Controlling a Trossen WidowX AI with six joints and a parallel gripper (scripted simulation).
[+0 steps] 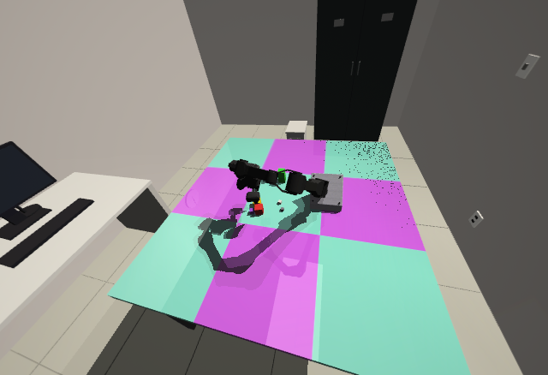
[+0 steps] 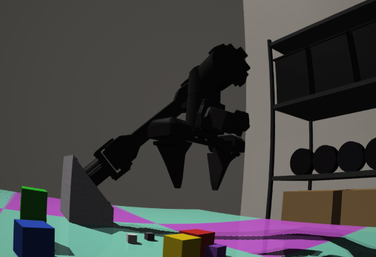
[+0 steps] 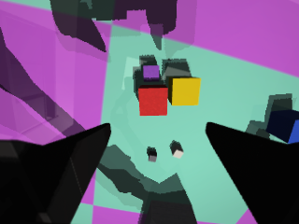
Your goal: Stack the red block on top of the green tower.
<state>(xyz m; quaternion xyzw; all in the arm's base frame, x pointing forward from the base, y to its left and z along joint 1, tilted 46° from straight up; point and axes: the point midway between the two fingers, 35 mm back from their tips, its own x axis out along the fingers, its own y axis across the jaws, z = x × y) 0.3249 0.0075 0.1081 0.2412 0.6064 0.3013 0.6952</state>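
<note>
Now: gripper tip 100 mm above the red block. Also, from my gripper tip: blue block: 20 mm behind, 260 mm to the right, 90 mm below; then yellow block: 20 mm ahead, 40 mm to the right, 100 mm below; then purple block: 40 mm ahead, 10 mm to the left, 110 mm below.
</note>
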